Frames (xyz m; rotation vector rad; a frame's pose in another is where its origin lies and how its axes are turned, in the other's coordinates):
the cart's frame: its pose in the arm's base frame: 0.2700 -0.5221 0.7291 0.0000 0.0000 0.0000
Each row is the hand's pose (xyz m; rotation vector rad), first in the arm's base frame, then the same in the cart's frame.
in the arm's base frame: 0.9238 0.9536 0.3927 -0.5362 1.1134 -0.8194
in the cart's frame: 0.6538 1.4757 -0.3364 -0.5362 1.1134 -0.8194
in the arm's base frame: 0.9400 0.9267 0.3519 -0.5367 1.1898 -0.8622
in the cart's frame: 0.6700 1.4488 -0.3772 -0.5367 1.1898 -0.8622
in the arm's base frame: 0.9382 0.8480 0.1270 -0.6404 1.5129 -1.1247
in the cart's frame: 0.6682 1.3701 -0.6021 -0.6404 1.5129 -1.1247
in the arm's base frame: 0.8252 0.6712 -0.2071 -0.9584 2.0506 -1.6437
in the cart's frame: 0.5552 1.1933 -0.9362 -0.9584 2.0506 -1.6437
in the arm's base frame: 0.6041 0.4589 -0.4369 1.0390 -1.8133 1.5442
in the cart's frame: 0.3341 0.9810 -1.1660 1.0390 -1.8133 1.5442
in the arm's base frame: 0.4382 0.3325 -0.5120 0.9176 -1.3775 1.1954
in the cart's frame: 0.1682 0.8546 -1.2411 0.9176 -1.3775 1.1954
